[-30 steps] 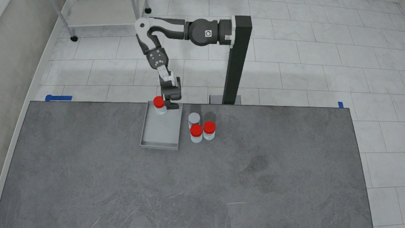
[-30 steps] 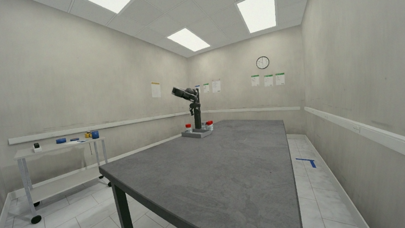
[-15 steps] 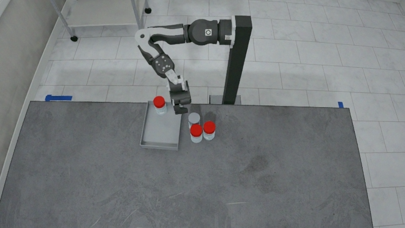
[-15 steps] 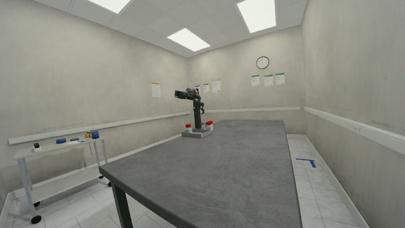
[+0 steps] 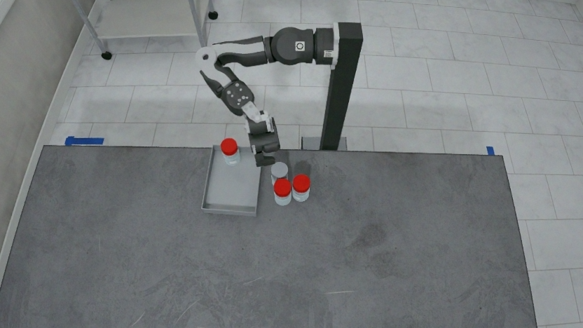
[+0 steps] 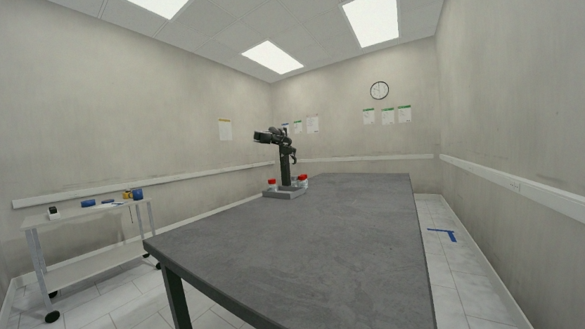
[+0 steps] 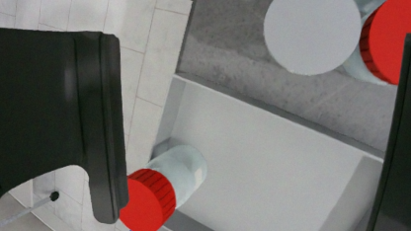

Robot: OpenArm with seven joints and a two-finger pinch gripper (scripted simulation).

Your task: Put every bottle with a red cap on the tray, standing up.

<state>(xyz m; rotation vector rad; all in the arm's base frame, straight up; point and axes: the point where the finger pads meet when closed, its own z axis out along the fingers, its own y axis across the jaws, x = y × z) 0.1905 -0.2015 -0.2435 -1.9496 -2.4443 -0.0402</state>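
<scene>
Right now my hand is 160 mm above the grey-capped bottle, 50 mm to the right of it and 10 mm short of it. From my hand the other things lie so: grey tray 190 mm below, 110 mm to the right, 10 mm ahead.
</scene>
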